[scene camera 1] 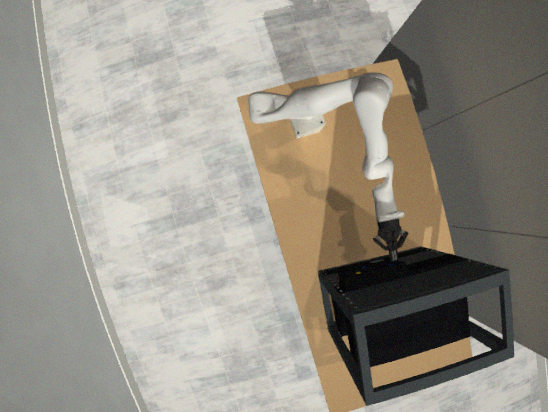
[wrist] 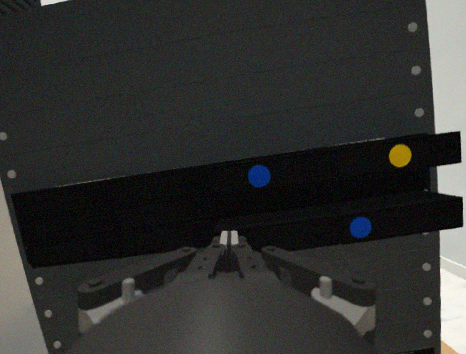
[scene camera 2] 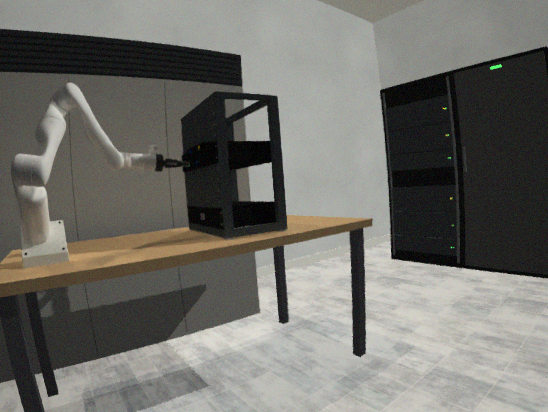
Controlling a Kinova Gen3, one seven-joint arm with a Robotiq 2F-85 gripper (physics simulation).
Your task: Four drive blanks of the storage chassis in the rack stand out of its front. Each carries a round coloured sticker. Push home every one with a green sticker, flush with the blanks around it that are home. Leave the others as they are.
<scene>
In view: my gripper (scene camera 1: 394, 260) and a rack (scene camera 1: 390, 310).
The rack shows as well in the wrist view (wrist: 152, 98) and in scene camera 2 (scene camera 2: 208, 142). My gripper shows as well in the wrist view (wrist: 229, 241).
</scene>
